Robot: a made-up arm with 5 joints.
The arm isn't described. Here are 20 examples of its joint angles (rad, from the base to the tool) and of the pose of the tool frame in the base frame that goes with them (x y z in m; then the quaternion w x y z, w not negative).
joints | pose
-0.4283 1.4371 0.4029 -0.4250 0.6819 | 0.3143 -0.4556 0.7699 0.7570 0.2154 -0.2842 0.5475
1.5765 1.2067 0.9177 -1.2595 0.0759 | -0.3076 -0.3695 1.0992 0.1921 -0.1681 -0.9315 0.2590
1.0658 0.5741 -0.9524 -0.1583 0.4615 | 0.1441 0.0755 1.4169 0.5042 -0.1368 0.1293 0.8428
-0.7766 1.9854 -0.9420 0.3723 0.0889 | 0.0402 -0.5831 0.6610 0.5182 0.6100 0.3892 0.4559
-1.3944 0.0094 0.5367 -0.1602 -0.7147 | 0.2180 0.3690 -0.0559 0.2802 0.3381 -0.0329 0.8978
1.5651 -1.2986 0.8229 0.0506 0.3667 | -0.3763 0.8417 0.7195 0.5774 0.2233 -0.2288 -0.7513
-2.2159 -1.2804 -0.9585 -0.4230 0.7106 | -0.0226 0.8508 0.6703 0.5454 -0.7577 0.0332 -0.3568
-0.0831 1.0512 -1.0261 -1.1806 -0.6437 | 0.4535 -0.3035 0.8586 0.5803 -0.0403 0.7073 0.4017
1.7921 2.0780 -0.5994 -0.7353 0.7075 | -0.3574 -0.5448 0.6346 0.4565 0.0813 -0.8492 0.2527
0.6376 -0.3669 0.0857 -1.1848 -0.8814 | 0.2675 0.5025 1.1758 0.3817 -0.5264 0.0623 0.7572
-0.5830 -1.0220 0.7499 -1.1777 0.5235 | 0.1493 0.7579 0.6666 0.0796 0.8247 -0.1087 0.5493
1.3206 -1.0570 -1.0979 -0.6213 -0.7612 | -0.2085 0.8983 0.8739 0.1139 0.8681 -0.4567 -0.1575
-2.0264 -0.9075 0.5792 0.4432 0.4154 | -0.0172 0.8194 0.3484 0.1526 -0.7415 0.6113 -0.2308
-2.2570 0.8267 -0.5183 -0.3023 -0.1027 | -0.4815 -0.1487 -0.0040 0.0320 -0.7718 -0.5514 -0.3152
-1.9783 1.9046 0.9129 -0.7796 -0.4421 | 0.0486 -0.5365 0.6164 0.6830 -0.0378 0.6580 0.3148
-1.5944 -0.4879 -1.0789 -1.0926 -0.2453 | -0.0018 0.6624 0.1528 0.2010 -0.3289 -0.4447 -0.8085
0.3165 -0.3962 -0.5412 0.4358 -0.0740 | 0.3143 0.7537 0.9333 0.3981 0.1778 -0.2905 -0.8518
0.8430 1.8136 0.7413 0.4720 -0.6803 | -0.3150 -0.5692 1.0309 0.5980 -0.7604 -0.1352 0.2144
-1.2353 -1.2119 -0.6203 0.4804 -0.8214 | -0.0888 0.9274 0.7937 0.5935 -0.0290 0.5259 -0.6086
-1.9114 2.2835 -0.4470 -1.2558 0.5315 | 0.1369 -0.4626 0.7570 0.6984 -0.1211 0.6764 -0.2003
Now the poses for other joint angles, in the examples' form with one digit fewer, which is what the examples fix.
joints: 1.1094 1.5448 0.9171 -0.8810 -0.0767
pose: -0.210 -0.497 0.979 0.492 -0.290 -0.801 0.182
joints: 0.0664 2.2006 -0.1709 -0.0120 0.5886
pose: -0.212 -0.556 0.928 0.856 0.148 -0.242 0.432
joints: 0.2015 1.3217 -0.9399 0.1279 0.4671
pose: 0.383 -0.378 0.910 0.549 0.377 0.164 0.728
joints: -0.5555 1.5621 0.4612 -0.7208 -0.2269
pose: 0.192 -0.520 0.735 0.903 -0.017 0.111 0.414
